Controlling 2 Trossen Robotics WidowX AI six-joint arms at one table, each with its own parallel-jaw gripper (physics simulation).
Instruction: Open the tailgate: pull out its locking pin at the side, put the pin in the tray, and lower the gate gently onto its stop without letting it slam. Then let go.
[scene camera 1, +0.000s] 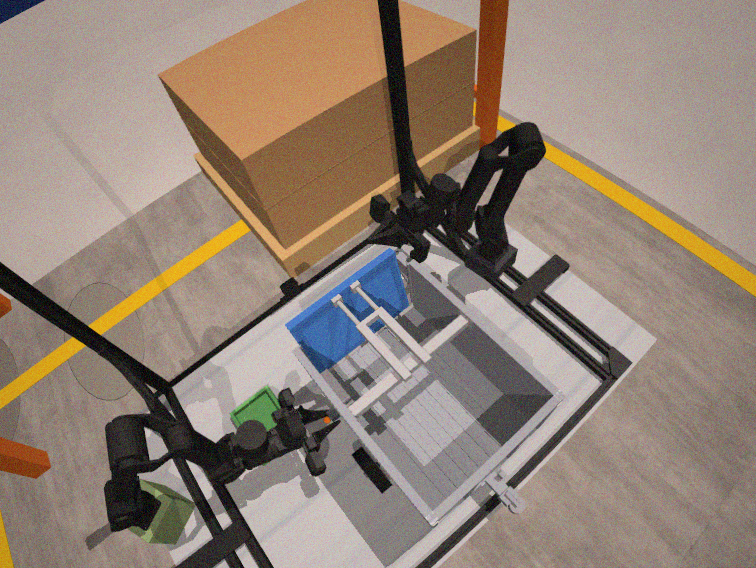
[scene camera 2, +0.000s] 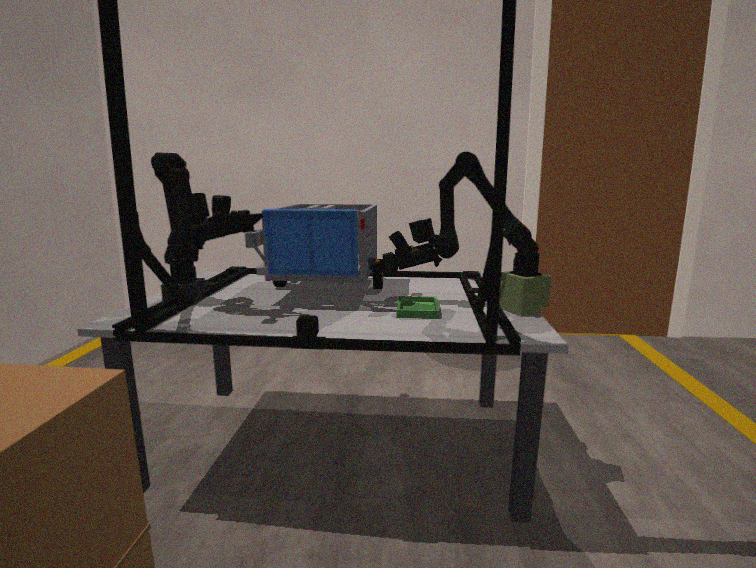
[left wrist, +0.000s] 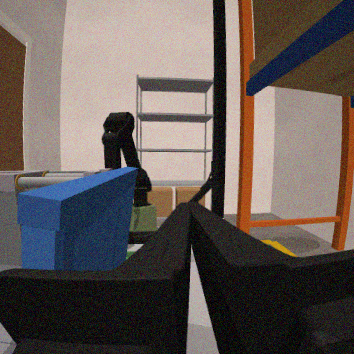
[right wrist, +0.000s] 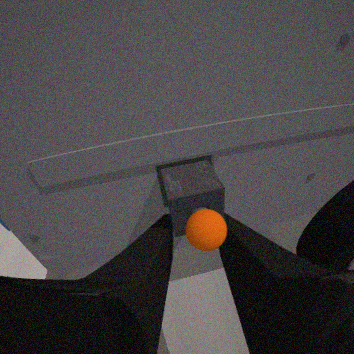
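Pixels of known places: left gripper, between the fingertips: (scene camera 1: 367, 241) (scene camera 2: 262, 215) (left wrist: 187, 210); right gripper, between the fingertips: (scene camera 1: 337, 415) (scene camera 2: 370, 267) (right wrist: 194, 221); left arm's base, origin of its link: (scene camera 1: 492, 250) (scene camera 2: 183, 281); right arm's base, origin of its link: (scene camera 1: 143, 509) (scene camera 2: 525, 273) (left wrist: 140, 204).
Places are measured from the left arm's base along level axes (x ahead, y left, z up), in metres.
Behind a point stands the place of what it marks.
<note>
The blue tailgate (scene camera 1: 330, 326) @(x 0.470, y -0.078, z 0.155 m) (scene camera 2: 311, 244) @(x 0.413, y -0.084, z 0.126 m) (left wrist: 97, 220) @(x 0.339, y -0.085, z 0.195 m) stands upright at the end of the grey trailer body (scene camera 1: 525, 412) @(x 0.315, y 0.320, z 0.048 m). The locking pin's orange knob (scene camera 1: 326, 419) @(x 0.606, y 0.028, z 0.062 m) (scene camera 2: 377, 260) @(x 0.605, y 0.022, z 0.061 m) (right wrist: 206, 230) @(x 0.610, y 0.025, z 0.061 m) is at the trailer's side, in front of a dark square block (right wrist: 192, 182) @(x 0.591, y 0.028, z 0.067 m). My right gripper (scene camera 1: 331, 421) @(x 0.583, y 0.030, z 0.036 m) (scene camera 2: 374, 263) @(x 0.583, y 0.030, z 0.036 m) (right wrist: 194, 221) @(x 0.583, y 0.030, z 0.036 m) is shut on the pin beside its knob; the shaft is mostly hidden. My left gripper (scene camera 1: 370, 241) @(x 0.290, y -0.138, z 0.214 m) (scene camera 2: 260, 217) @(x 0.290, y -0.138, z 0.214 m) (left wrist: 187, 210) @(x 0.290, y -0.138, z 0.214 m) is shut and empty, near the gate's upper corner on the other side. The green tray (scene camera 1: 256, 410) @(x 0.714, y -0.160, z -0.055 m) (scene camera 2: 418, 314) @(x 0.713, y -0.191, z -0.052 m) is empty.
White bars (scene camera 1: 381, 390) @(x 0.505, y 0.115, z 0.209 m) cross the trailer's top. An olive block (scene camera 1: 169, 516) @(x 0.998, y -0.076, z 0.021 m) (scene camera 2: 525, 293) @(x 1.010, y -0.179, z 0.004 m) is by the right arm's base. Black frame posts (scene camera 1: 397, 91) @(x 0.013, y -0.291, z 0.375 m) (scene camera 2: 506, 109) @(x 0.861, y -0.405, z 0.452 m) rise at the table's corners. A large cardboard box (scene camera 1: 317, 79) (scene camera 2: 61, 464) stands beside the table.
</note>
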